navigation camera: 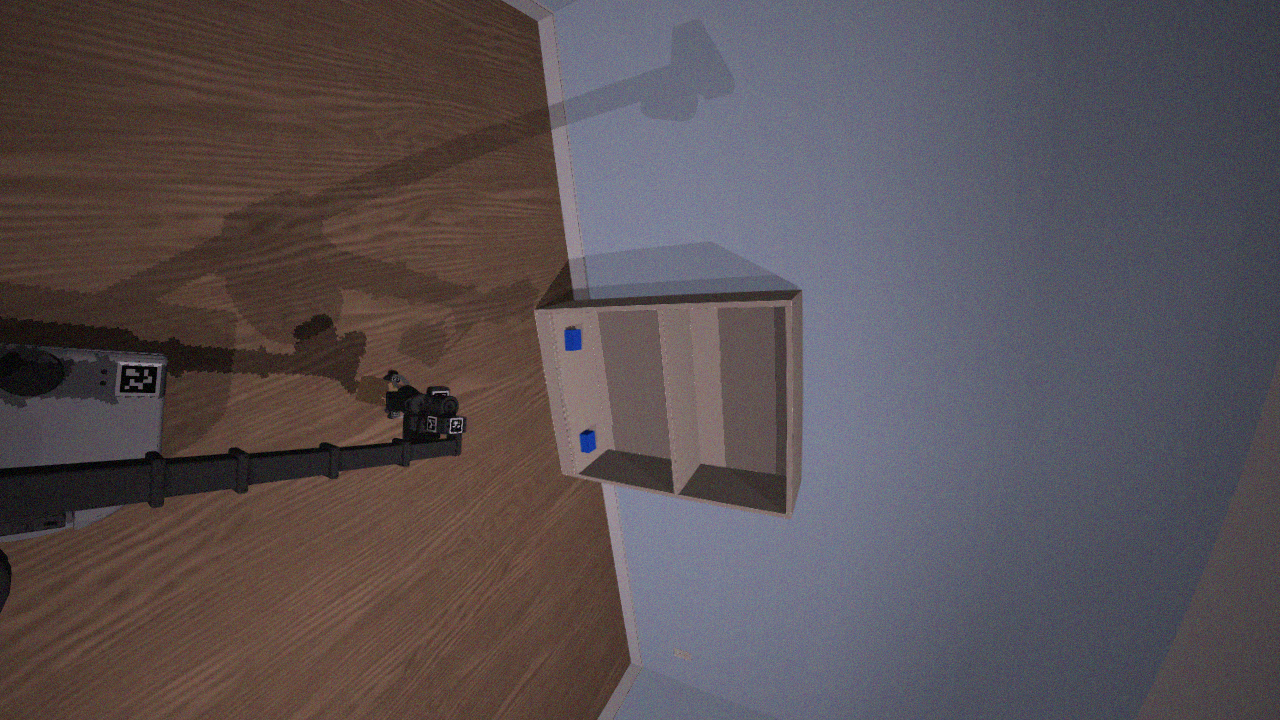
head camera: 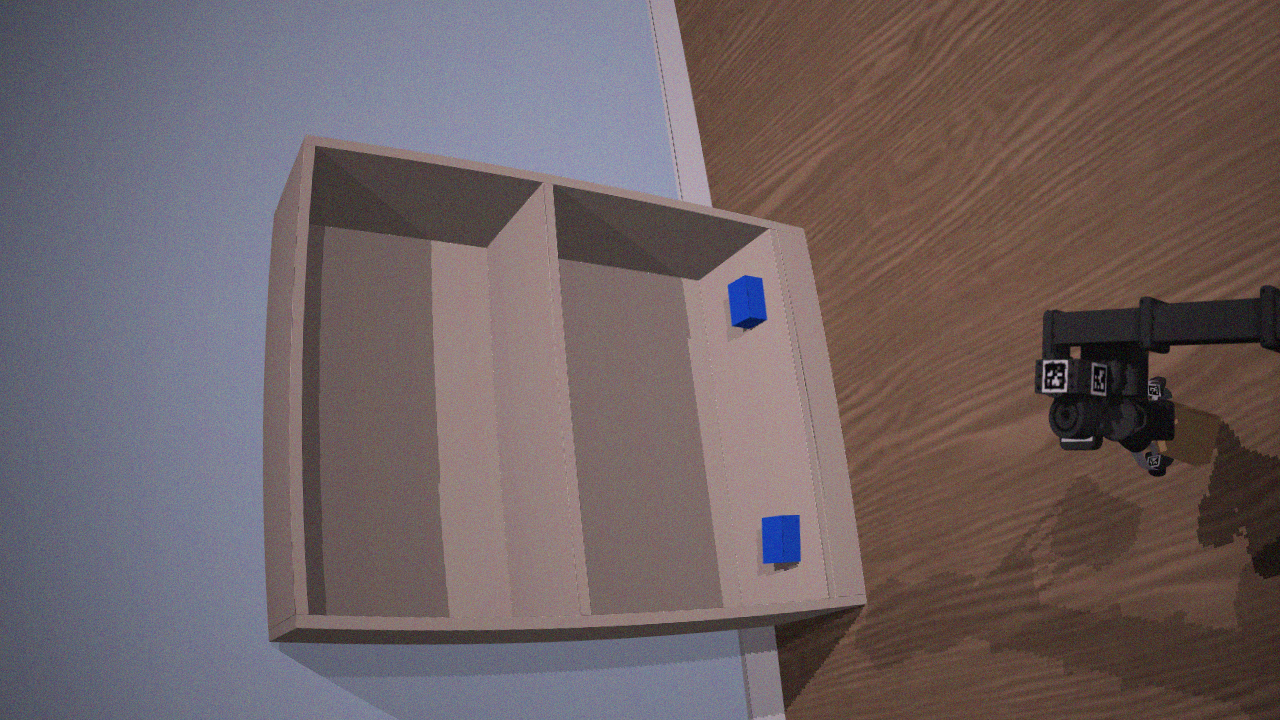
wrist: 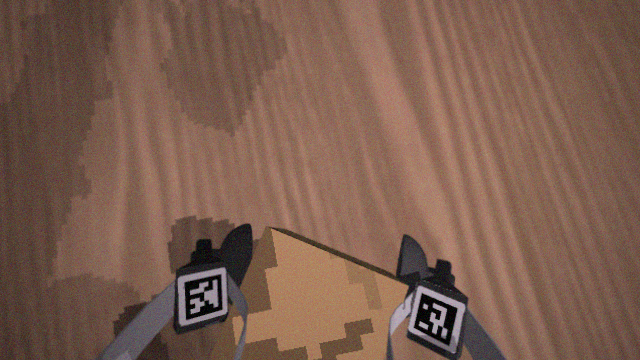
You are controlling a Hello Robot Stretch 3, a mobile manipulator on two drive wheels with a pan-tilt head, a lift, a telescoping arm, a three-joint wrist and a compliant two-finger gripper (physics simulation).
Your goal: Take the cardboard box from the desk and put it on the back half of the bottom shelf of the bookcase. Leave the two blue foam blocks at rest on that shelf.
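Frame: origin at the robot's base, x left, y back, z up, level; centimetres.
Where they show: robot's base, link origin: (navigation camera: 32, 370).
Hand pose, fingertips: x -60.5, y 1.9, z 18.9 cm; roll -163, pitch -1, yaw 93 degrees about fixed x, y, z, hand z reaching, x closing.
Note:
Things, the pixels of their top centre, and the offset from my fingertips. "spot": a spot on its surface instead. Level surfaces: height alone.
- tan cardboard box, top centre: (head camera: 1169, 430) (navigation camera: 386, 393) dy -0.4, dx +4.0, dz +5.4 cm
- pale bookcase, surface spot: (head camera: 280, 402) (navigation camera: 796, 398) spot: dy -4.2, dx -91.0, dz +87.1 cm
- wooden floor, surface height: dz -18.9 cm
The tan cardboard box (head camera: 1194, 436) (navigation camera: 370, 389) (wrist: 320, 300) is between the fingers of my gripper (head camera: 1160, 427) (navigation camera: 391, 394) (wrist: 319, 255), which is shut on it above the floor, in front of the bookcase and apart from it. The wrist hides part of the box in the head view. The pale bookcase (head camera: 280, 402) (navigation camera: 795, 402) has two compartments. On its bottom shelf (head camera: 760, 411) (navigation camera: 586, 385), one blue foam block (head camera: 747, 301) (navigation camera: 588, 441) and another blue foam block (head camera: 781, 539) (navigation camera: 572, 338) stand near opposite ends, with a gap between them. The desk does not show.
The bookcase stands against the blue wall (head camera: 492, 80) (navigation camera: 984, 268). Its side panels and middle shelf (head camera: 537, 402) bound the lower compartment. My extended arm (head camera: 1199, 322) (navigation camera: 286, 463) reaches over the wooden floor (head camera: 984, 179) (navigation camera: 402, 582) from my base (navigation camera: 80, 438). Shadows fall on the floor and wall.

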